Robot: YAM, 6 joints.
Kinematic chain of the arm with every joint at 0, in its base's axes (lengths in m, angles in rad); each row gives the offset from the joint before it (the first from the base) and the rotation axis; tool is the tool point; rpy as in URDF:
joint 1: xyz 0 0 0.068 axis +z
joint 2: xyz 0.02 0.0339 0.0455 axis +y
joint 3: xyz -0.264 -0.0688 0 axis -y
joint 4: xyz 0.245 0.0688 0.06 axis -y
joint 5: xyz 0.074 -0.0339 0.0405 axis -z
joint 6: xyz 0.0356 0 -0.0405 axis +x
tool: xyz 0 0 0 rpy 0 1.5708 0
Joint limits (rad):
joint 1: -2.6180..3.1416
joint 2: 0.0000..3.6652
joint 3: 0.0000..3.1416
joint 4: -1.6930..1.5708
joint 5: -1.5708..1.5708
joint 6: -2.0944..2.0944
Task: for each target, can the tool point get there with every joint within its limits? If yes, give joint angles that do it. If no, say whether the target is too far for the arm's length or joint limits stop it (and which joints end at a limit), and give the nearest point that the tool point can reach.
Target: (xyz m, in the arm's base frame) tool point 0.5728 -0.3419 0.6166
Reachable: no: too far | nearest point 0.4414 -0.2635 0.4976 | short by 0.194 m
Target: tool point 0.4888 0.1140 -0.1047
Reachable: yes | joints 0.2582 3.0550 2.2517 -0.7171 0.4219 1.6627
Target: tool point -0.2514 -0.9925 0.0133
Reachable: no: too far | nearest point -0.1578 -0.6231 0.0513 | short by 0.383 m
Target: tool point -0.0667 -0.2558 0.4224
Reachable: yes | joints -1.7837 1.2560 1.4471 -0.6478 0.3186 0.1590
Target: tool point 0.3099 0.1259 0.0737
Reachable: yes | joints 0.2836 2.0934 0.7224 0.8699 -1.2887 0.4720
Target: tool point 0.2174 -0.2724 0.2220
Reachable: yes | joints -0.9749 1.6824 1.1386 -0.3959 -0.8625 -0.1490
